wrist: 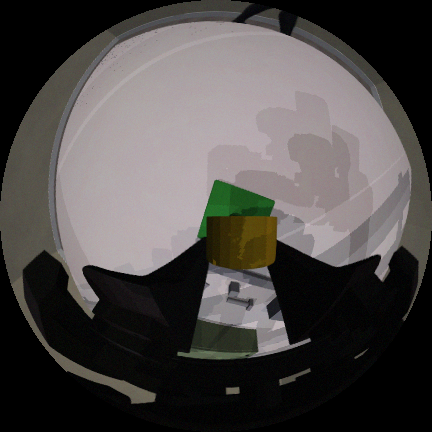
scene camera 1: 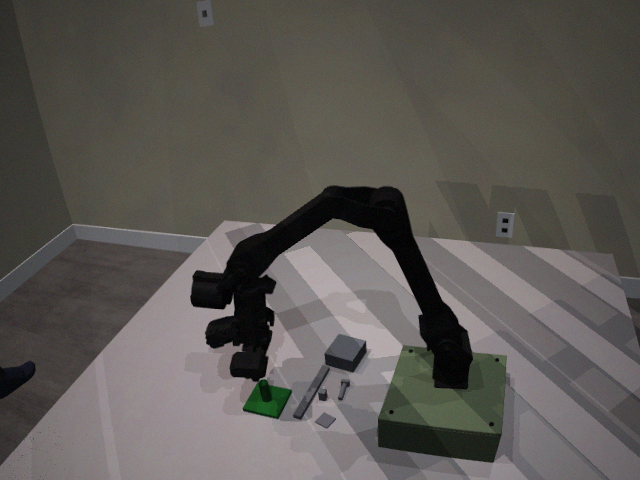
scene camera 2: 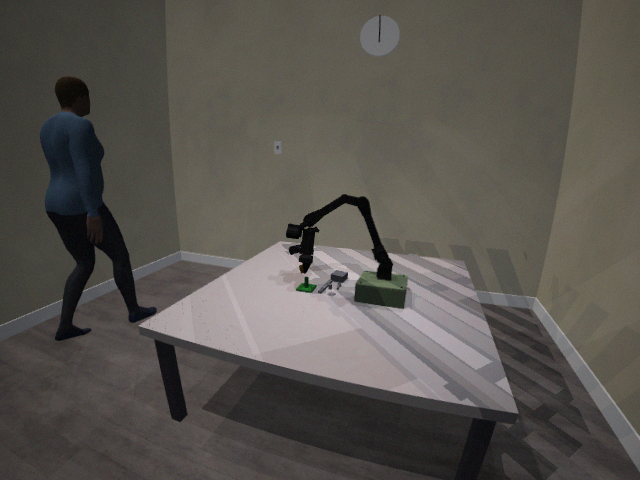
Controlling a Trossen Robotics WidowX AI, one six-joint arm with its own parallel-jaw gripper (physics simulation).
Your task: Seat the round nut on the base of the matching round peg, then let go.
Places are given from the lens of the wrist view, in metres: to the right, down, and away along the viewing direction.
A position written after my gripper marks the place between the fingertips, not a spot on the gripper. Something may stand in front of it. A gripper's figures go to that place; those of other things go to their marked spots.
my gripper [wrist: 236, 242]: 0.01, 0.02, 0.10
round nut [wrist: 240, 242]: 0.01, 0.01, 0.06
green base [wrist: 225, 199]: 0.01, -0.02, 0.17
The marked spots on the green base and the round nut are 0.11 m apart.
